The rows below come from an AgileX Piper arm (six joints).
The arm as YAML. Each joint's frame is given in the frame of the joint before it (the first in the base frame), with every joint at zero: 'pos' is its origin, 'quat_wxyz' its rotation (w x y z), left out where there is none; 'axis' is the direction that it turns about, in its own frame. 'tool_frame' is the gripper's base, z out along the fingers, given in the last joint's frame.
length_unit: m
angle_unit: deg
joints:
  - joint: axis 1
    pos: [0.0, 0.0, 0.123]
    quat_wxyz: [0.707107, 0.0, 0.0, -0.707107]
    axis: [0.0, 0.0, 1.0]
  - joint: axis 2
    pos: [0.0, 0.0, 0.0]
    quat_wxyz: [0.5, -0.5, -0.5, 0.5]
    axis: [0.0, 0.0, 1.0]
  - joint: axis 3
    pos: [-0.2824, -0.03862, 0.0]
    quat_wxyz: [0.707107, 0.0, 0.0, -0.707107]
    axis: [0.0, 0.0, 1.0]
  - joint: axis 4
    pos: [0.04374, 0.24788, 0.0]
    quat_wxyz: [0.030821, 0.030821, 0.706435, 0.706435]
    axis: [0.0, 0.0, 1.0]
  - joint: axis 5
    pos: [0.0, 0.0, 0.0]
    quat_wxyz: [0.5, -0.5, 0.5, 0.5]
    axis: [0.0, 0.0, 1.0]
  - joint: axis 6
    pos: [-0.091, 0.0, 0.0]
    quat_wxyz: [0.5, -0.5, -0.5, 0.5]
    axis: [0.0, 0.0, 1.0]
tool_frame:
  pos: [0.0, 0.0, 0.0]
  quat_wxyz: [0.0, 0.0, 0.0, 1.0]
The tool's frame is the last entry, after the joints.
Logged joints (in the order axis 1, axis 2, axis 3, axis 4, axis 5, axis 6), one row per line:
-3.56, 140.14, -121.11, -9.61, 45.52, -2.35
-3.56, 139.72, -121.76, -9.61, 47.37, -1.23
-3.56, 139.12, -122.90, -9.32, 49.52, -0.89
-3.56, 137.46, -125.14, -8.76, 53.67, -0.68
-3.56, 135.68, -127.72, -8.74, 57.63, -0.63
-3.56, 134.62, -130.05, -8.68, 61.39, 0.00
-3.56, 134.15, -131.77, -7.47, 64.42, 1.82
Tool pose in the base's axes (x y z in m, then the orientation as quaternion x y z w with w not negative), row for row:
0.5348, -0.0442, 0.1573, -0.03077, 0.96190, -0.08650, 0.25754
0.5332, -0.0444, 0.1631, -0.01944, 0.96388, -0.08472, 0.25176
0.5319, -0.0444, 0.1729, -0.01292, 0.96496, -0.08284, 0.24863
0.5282, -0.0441, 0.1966, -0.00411, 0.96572, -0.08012, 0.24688
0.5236, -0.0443, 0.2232, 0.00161, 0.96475, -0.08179, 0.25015
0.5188, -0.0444, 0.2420, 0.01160, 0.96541, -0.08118, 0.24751
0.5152, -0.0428, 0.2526, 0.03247, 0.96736, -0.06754, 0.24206
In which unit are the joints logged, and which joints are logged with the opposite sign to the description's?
The joints are logged in degrees. Opposite sign: none.
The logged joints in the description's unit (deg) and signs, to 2 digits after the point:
-3.56, 140.14, -121.11, -9.61, 45.52, -2.35
-3.56, 139.72, -121.76, -9.61, 47.37, -1.23
-3.56, 139.12, -122.90, -9.32, 49.52, -0.89
-3.56, 137.46, -125.14, -8.76, 53.67, -0.68
-3.56, 135.68, -127.72, -8.74, 57.63, -0.63
-3.56, 134.62, -130.05, -8.68, 61.39, 0.00
-3.56, 134.15, -131.77, -7.47, 64.42, 1.82

